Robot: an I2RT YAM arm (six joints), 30 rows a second.
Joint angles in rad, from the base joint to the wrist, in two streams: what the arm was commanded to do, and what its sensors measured. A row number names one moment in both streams.
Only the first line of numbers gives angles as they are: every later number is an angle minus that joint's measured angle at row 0.
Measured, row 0:
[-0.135, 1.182, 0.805, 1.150, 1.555, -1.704]
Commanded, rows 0 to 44:
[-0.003, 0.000, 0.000, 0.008, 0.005, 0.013]
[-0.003, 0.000, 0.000, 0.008, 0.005, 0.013]
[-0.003, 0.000, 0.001, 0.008, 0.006, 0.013]
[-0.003, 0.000, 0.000, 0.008, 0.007, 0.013]
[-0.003, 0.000, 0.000, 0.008, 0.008, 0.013]
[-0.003, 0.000, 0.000, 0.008, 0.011, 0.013]
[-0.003, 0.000, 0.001, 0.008, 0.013, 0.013]
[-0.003, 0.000, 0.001, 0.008, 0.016, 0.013]
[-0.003, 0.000, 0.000, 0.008, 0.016, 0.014]
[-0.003, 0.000, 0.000, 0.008, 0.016, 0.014]
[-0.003, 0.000, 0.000, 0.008, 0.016, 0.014]
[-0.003, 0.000, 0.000, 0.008, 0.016, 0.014]
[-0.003, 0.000, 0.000, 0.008, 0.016, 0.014]
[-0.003, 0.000, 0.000, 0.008, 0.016, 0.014]
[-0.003, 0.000, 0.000, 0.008, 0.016, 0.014]
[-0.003, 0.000, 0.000, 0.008, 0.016, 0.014]
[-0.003, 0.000, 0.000, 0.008, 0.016, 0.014]
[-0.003, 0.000, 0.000, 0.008, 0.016, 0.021]
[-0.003, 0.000, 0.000, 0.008, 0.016, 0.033]
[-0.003, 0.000, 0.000, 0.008, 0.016, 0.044]
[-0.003, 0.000, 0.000, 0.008, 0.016, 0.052]
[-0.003, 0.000, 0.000, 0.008, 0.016, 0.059]
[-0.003, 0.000, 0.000, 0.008, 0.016, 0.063]
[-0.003, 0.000, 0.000, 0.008, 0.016, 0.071]
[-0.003, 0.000, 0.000, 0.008, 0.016, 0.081]
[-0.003, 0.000, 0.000, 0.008, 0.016, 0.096]
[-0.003, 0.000, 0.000, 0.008, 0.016, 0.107]
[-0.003, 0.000, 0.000, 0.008, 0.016, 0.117]
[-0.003, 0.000, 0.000, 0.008, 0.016, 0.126]
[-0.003, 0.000, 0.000, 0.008, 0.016, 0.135]
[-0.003, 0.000, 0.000, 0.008, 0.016, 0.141]
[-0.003, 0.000, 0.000, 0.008, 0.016, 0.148]
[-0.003, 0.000, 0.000, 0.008, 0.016, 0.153]
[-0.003, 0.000, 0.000, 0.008, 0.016, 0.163]
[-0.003, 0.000, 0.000, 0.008, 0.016, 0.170]
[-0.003, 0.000, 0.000, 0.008, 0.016, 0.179]
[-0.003, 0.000, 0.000, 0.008, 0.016, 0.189]
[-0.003, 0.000, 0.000, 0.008, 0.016, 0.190]
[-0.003, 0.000, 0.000, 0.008, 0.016, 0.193]
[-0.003, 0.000, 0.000, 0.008, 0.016, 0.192]
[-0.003, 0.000, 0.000, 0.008, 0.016, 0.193]
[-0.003, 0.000, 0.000, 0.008, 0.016, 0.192]
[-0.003, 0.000, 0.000, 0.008, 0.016, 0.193]
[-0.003, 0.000, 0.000, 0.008, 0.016, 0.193]
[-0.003, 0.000, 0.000, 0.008, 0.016, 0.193]
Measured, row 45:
[0.000, 0.000, 0.000, 0.000, 0.011, 0.165]
